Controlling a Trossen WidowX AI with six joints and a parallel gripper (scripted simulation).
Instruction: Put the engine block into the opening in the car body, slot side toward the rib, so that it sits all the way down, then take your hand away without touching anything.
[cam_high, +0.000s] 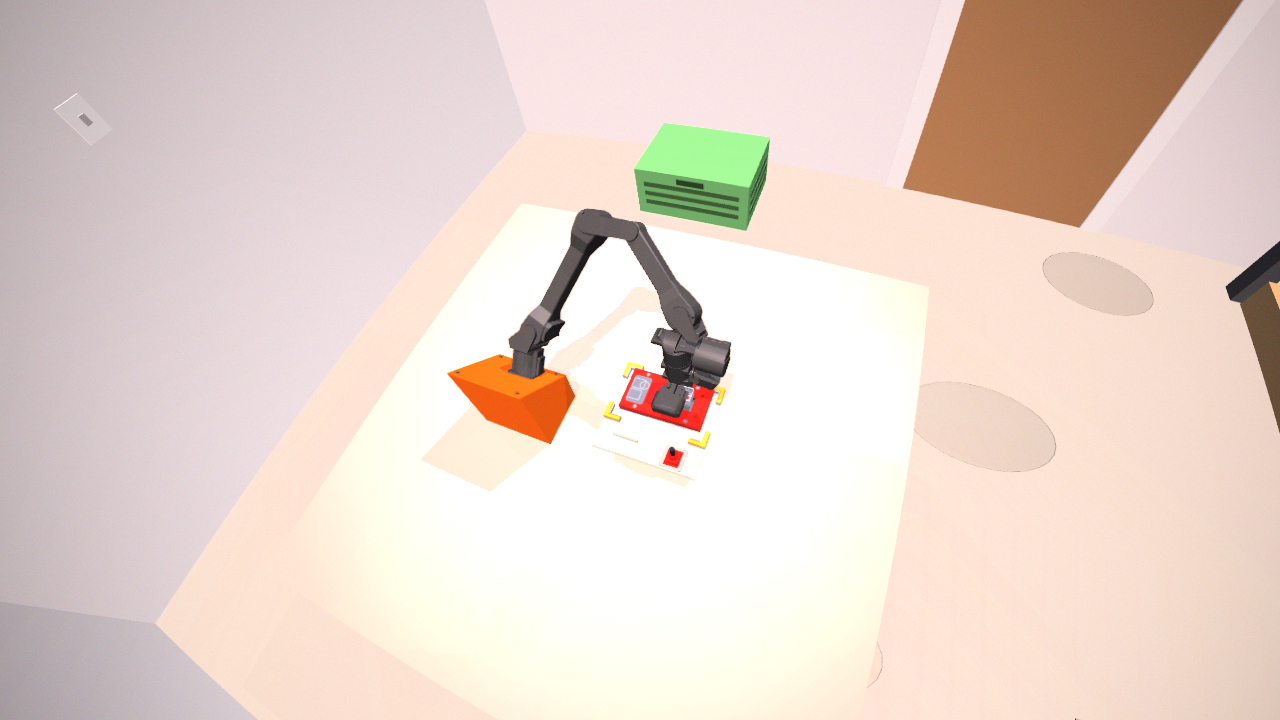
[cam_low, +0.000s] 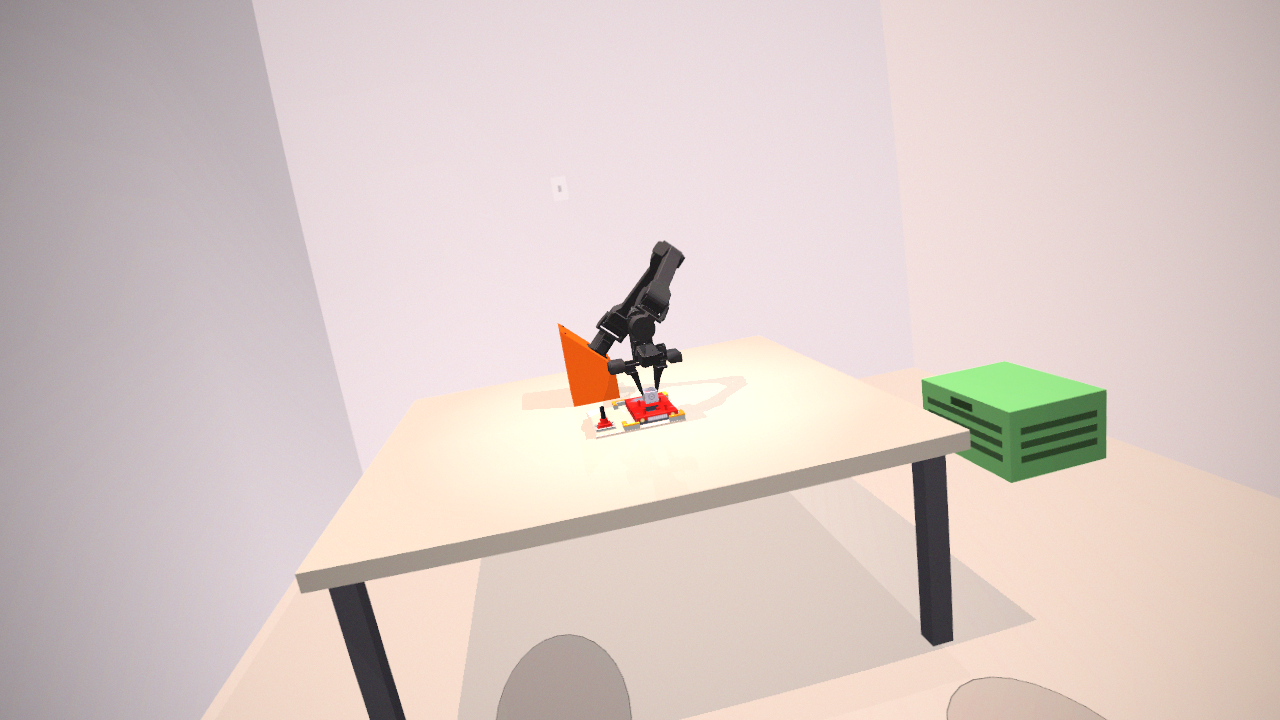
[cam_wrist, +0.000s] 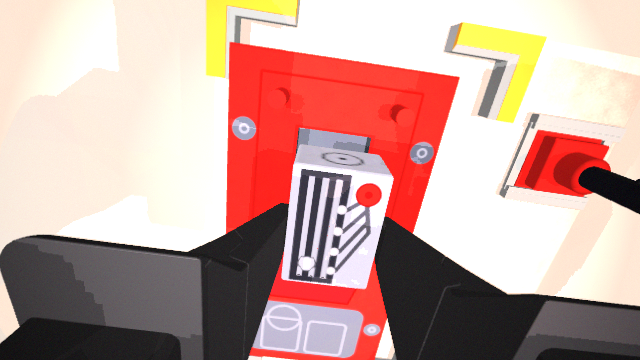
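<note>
Right now my gripper tip is 10 mm above the engine block.
</note>
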